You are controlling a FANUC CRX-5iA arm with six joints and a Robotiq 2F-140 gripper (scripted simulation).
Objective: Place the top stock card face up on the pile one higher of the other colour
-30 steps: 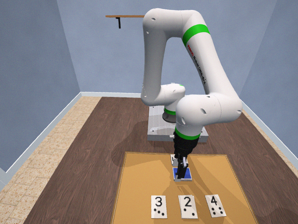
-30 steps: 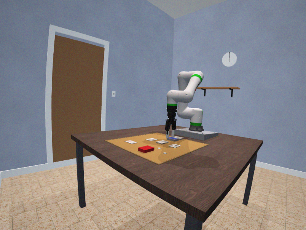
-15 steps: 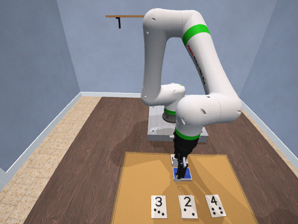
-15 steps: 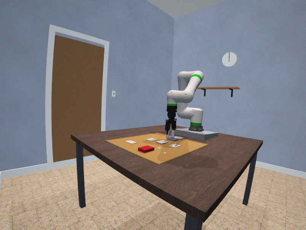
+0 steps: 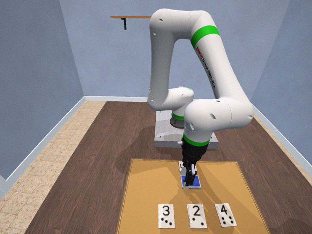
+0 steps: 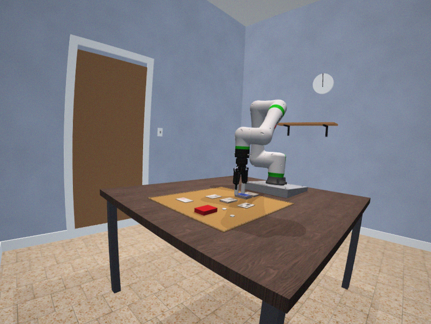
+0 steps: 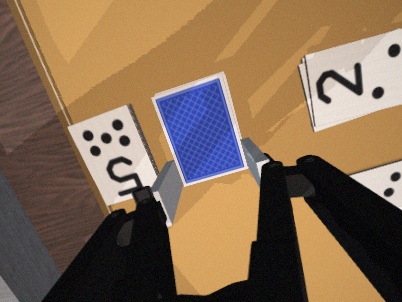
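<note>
Right now the card is 3 cm to the left of my hand and 3 cm below it. From my hand the other things lie so: tan card cloth: 18 cm ahead, 6 cm below, 2 cm to the left; red box: 39 cm ahead, 10 cm to the left, 4 cm below.
</note>
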